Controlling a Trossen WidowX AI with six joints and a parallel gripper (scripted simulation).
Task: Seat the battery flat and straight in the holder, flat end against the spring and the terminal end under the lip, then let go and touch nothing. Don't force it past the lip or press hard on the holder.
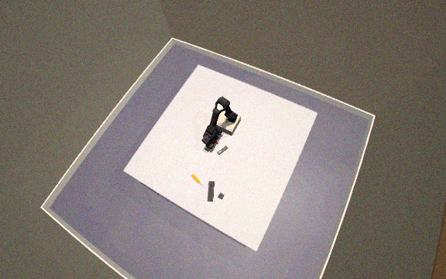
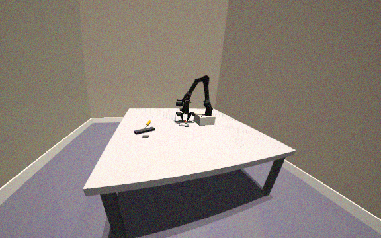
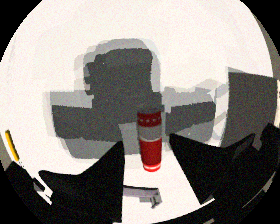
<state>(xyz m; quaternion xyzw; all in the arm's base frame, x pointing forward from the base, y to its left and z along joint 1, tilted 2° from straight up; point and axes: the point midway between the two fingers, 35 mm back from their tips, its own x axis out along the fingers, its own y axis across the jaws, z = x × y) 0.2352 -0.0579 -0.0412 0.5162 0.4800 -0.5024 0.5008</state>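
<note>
Right now the battery is right at my gripper tip. Round my gripper tip: yellow-handled screwdriver: 370 mm ahead, 50 mm to the left; dark bar: 390 mm ahead, 170 mm to the left, 10 mm above.
</note>
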